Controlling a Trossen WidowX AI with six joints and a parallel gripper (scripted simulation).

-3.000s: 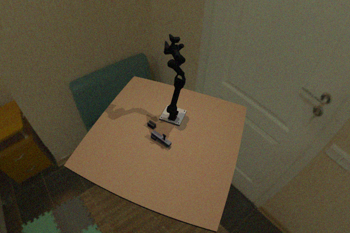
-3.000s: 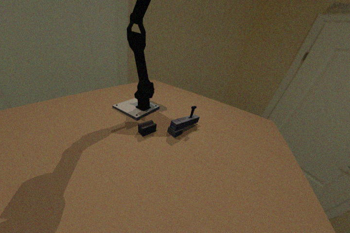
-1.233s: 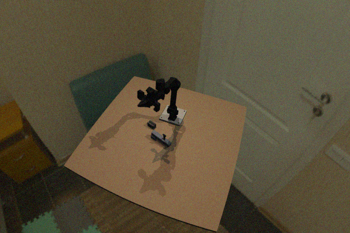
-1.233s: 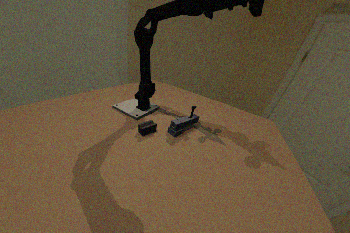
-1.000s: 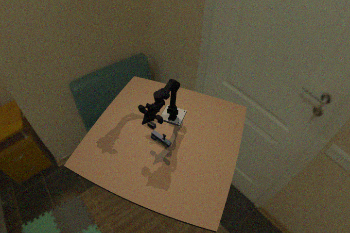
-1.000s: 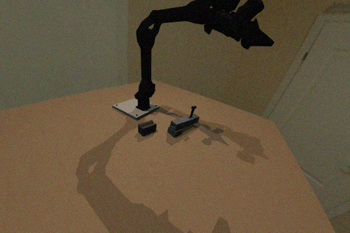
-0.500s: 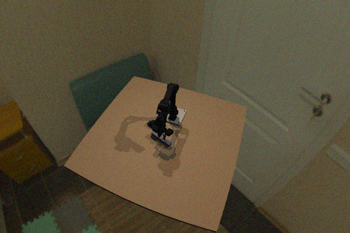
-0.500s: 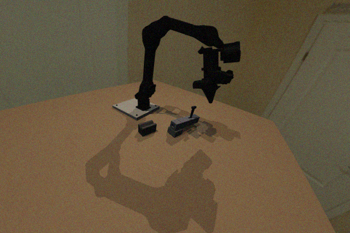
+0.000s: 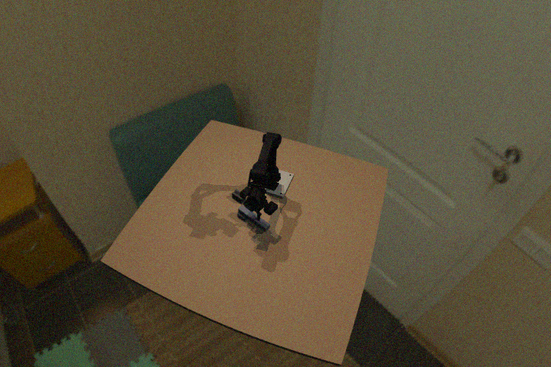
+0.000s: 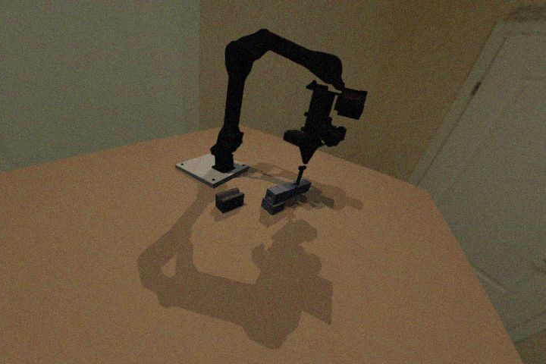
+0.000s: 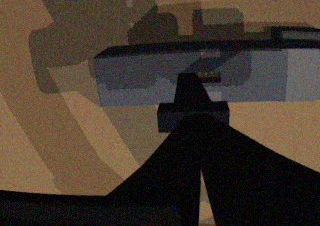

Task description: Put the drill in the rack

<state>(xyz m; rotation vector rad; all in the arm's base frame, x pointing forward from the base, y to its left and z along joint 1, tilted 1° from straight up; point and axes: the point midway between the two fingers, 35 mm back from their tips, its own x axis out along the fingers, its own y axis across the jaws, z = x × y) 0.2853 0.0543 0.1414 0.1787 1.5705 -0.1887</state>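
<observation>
Right now the small dark key is 4 cm below my gripper tip. Round my gripper tip: dark block (13 cm behind, 18 cm to the right, 11 cm below); drill (2 cm behind, 6 cm to the right, 9 cm below).
</observation>
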